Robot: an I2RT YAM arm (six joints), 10 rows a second.
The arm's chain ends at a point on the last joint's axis. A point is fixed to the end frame.
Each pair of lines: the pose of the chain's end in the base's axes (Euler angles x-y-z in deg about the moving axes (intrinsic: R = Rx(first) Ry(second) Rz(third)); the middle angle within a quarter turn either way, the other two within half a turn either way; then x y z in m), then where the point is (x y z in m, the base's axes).
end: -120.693 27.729 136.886 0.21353 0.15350 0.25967
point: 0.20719 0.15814 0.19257
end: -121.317 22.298 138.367 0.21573 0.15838 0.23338
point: 0.20449 0.16241 0.16689
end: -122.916 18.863 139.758 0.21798 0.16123 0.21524
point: 0.20323 0.16348 0.14935
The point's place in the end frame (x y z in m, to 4 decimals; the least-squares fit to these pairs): 0.0549 -0.0244 0.0309
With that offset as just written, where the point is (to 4 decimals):
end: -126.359 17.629 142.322 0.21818 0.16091 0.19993
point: 0.2003 0.1602 0.1348
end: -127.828 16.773 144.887 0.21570 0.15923 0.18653
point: 0.1951 0.1580 0.1222
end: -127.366 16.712 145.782 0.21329 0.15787 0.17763
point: 0.1918 0.1576 0.1136
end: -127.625 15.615 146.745 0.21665 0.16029 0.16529
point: 0.1936 0.1600 0.1018
